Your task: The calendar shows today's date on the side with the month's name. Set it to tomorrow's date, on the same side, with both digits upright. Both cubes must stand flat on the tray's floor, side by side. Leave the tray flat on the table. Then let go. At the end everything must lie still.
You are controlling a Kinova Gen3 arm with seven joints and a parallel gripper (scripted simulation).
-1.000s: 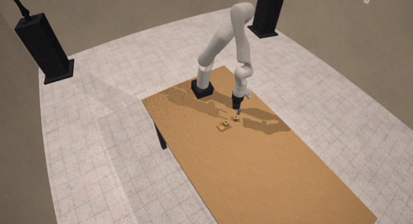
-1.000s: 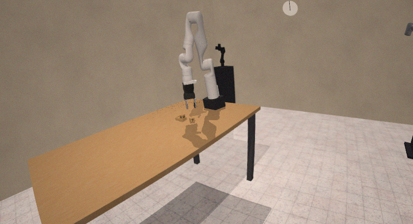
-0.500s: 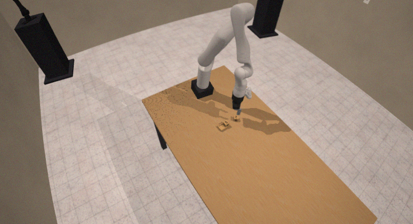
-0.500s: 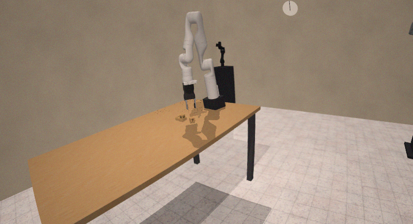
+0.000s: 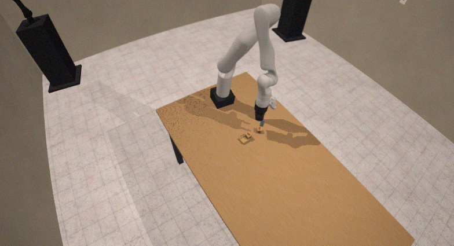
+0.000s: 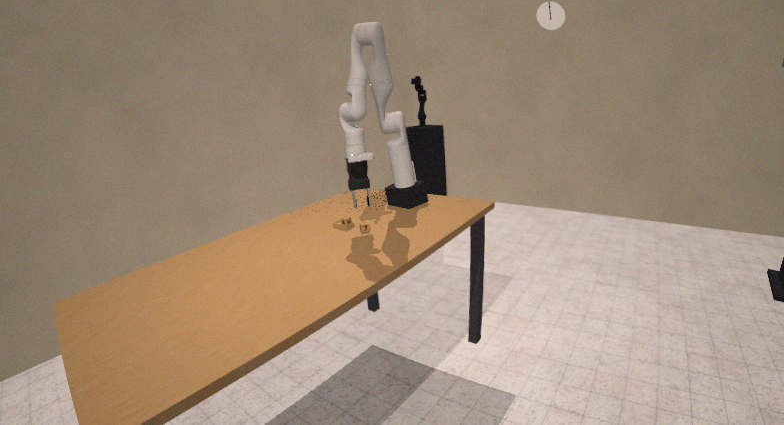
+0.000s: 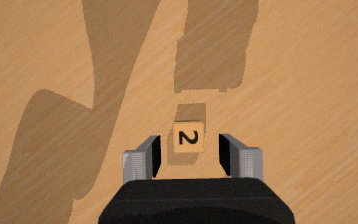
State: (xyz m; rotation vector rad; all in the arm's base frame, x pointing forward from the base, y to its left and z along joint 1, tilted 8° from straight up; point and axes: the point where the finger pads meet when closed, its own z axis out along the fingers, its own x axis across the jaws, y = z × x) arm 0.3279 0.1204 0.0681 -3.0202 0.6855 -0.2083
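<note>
My gripper is now 9 cm above the wooden date cube. Also, from my hand: wooden tray (2 cm ahead, 11 cm to the right, 10 cm below).
</note>
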